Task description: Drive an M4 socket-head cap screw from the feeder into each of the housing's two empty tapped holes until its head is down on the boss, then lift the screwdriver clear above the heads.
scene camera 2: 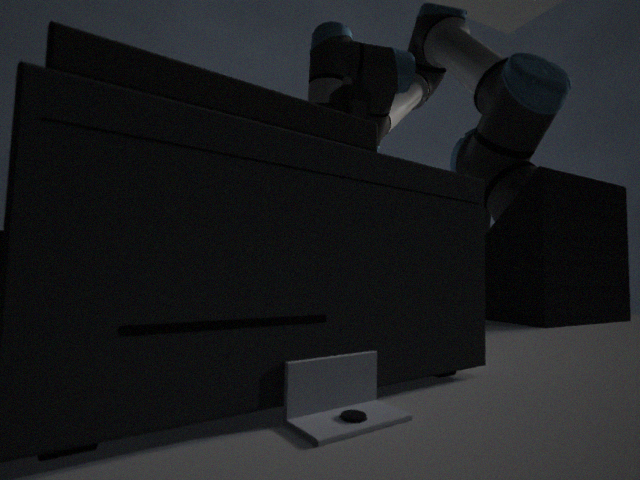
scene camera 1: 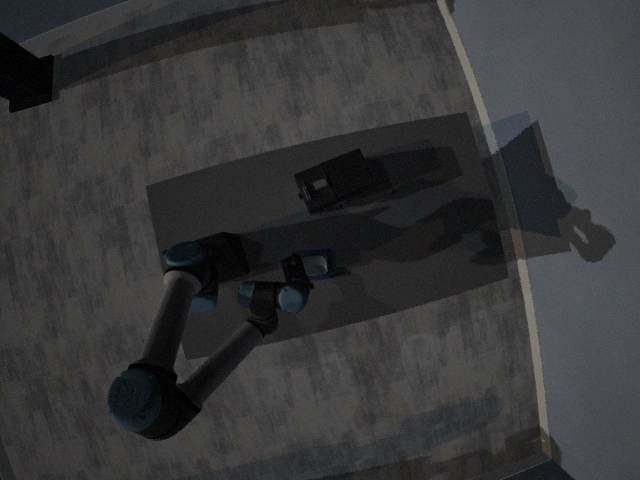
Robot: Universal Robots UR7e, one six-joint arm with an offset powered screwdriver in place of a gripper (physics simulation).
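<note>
The dark screwdriver (scene camera 1: 293, 264) on the arm's wrist is seen from above in scene camera 1, at the left edge of the blue-rimmed fixture. The pale housing (scene camera 1: 318, 264) shows in part inside the blue rim (scene camera 1: 331, 261); its holes and any screws are too small and dark to tell. The tool's tip is hidden from above, so its height over the housing and whether it holds a screw cannot be told. The black feeder (scene camera 1: 347, 174) (scene camera 2: 248, 248) stands apart from the tool. In scene camera 2 it hides the housing and the screwdriver's lower end.
A black block (scene camera 1: 232, 254) (scene camera 2: 584, 253) stands by the arm's base. The feeder and fixture stand on a dark rectangular table top (scene camera 1: 222, 196). A light L-shaped bracket (scene camera 2: 330, 382) with a black disc (scene camera 2: 353, 415) is at the feeder's side. Long shadows cross the table top.
</note>
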